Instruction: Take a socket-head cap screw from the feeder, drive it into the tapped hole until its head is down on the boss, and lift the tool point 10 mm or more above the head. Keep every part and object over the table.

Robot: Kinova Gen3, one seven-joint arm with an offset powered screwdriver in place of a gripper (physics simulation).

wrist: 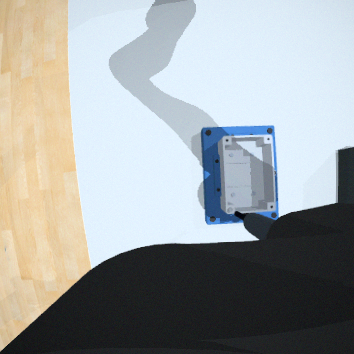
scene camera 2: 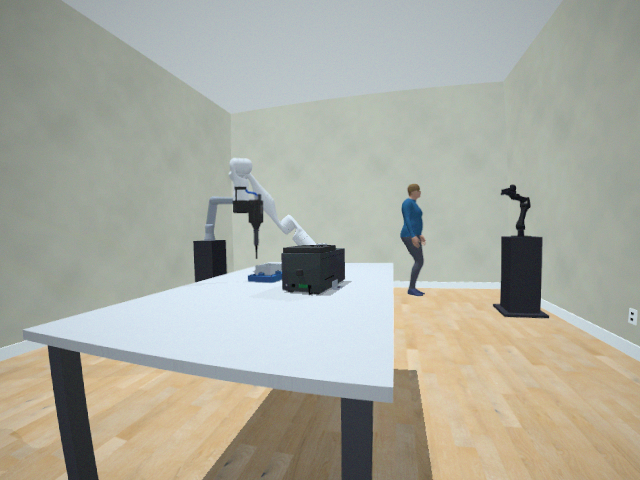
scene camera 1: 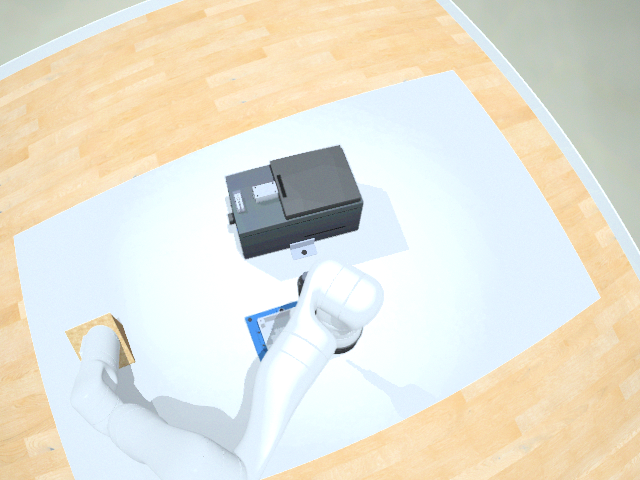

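The dark screw feeder [scene camera 1: 317, 183] [scene camera 2: 302, 263] [wrist: 346, 175] stands on the table, with a small metal bracket [scene camera 1: 303, 252] at its side. A light grey open housing [scene camera 2: 267, 268] [wrist: 224, 175] sits on a blue fixture plate [scene camera 1: 251, 330] [scene camera 2: 264, 278] [wrist: 212, 200]. My gripper, a black screwdriver [scene camera 2: 256, 257] [wrist: 237, 214], points straight down with its tip a little above the housing. In the wrist view the tip shows beside the near-left corner boss, where a small round grey shape [wrist: 230, 210] looks like a screw head. No screw can be made out at the tip. The arm hides the tip in scene camera 1.
A wood-coloured block [scene camera 1: 74, 335] lies at the left in scene camera 1, partly under a white arm section [scene camera 1: 100, 343]. A grey arm [scene camera 2: 210, 217] on a black pedestal [scene camera 2: 209, 258] stands behind the table. A person [scene camera 2: 412, 222] and another pedestal [scene camera 2: 521, 273] stand beyond the table.
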